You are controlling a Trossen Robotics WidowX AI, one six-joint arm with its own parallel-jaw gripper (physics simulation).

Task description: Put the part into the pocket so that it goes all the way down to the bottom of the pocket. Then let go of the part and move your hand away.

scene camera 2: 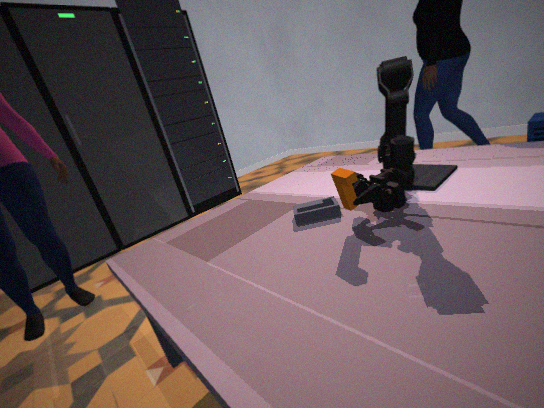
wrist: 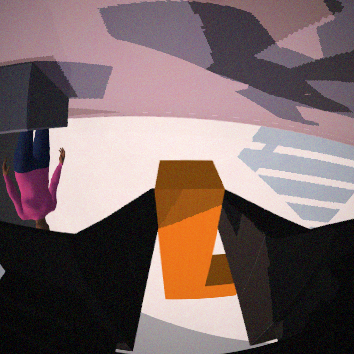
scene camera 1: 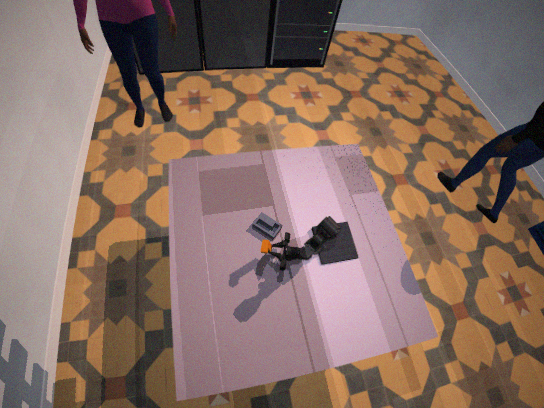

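Pixels of known places: gripper, fingertip midpoint: [scene camera 2: 349, 202] [wrist: 186, 195] [scene camera 1: 268, 248]; arm's base at its link origin: [scene camera 1: 326, 234].
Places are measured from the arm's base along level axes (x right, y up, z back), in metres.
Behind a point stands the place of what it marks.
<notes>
The orange part [scene camera 1: 266, 246] {x 0.001, y 0.140, z -0.371 m} [scene camera 2: 345, 189] {x 0.010, y 0.092, z -0.373 m} [wrist: 187, 250] {x 0.009, y 0.075, z -0.340 m} is held above the table, long side nearly upright and slightly tilted in the second scene view. The wrist view shows a darker notch-like patch near its lower right. My gripper [scene camera 1: 272, 248] {x 0.016, y 0.046, z -0.347 m} [scene camera 2: 357, 192] [wrist: 186, 195] {x 0.016, y 0.046, z -0.347 m} is shut on the part, one black finger on each side. The grey block with the pocket [scene camera 1: 266, 226] {x 0.162, y -0.018, z -0.295 m} [scene camera 2: 317, 216] {x 0.134, y -0.009, z -0.330 m} [wrist: 47, 97] {x 0.107, y -0.009, z -0.310 m} lies on the table beside the part, apart from it. The block's opening faces up; in the wrist view its side shows at the left edge, and the pocket's inside is hidden.
The pink table [scene camera 1: 240, 350] {x -0.382, y -0.024, z -0.632 m} [scene camera 2: 300, 300] {x 0.004, y -0.024, z -0.659 m} carries the arm's dark base plate [scene camera 1: 345, 250] {x -0.121, y -0.007, z 0.062 m} [scene camera 2: 436, 177] {x -0.138, y -0.009, z -0.015 m}. Shadows of arm and part fall on the tabletop. Dark cabinets [scene camera 1: 235, 35] [scene camera 2: 80, 125] and two people stand beyond the table.
</notes>
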